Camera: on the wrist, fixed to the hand. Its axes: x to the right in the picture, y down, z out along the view.
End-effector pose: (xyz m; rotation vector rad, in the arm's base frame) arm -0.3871 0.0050 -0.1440 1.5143 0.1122 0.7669
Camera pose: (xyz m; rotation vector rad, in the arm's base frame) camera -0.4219 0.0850 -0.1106 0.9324 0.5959 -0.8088
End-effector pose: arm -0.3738 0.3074 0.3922 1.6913 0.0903 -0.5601
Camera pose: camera -0.3117 0.3717 0.4192 0.8765 1.0117 -1.9808
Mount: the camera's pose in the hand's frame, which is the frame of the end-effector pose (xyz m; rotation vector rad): 0.0274 0.0338 -0.0826 -0.2739 -0.5660 -1.5040
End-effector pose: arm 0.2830 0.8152 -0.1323 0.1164 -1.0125 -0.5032
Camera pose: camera 0.3754 0.8213 -0.1441 0.5205 -1.2603 -2.1247
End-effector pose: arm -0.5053 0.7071 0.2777 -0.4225 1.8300 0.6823
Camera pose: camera -0.5951 0.6818 0.2811 -1.3896 0.5205 -0.0598
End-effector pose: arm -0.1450 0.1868 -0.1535 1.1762 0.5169 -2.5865
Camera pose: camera -0.0946 0.1885 -0.2320 0.2062 -1.1798 1.9454
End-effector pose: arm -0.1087 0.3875 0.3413 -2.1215 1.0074 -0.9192
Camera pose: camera -0.1744 0.3287 0.3721 2.8742 0.9632 0.5990
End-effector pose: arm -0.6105 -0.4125 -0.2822 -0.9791 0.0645 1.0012
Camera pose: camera -0.5889 -0.4473 -0.3661 -0.6596 -1.1461 -0.1721
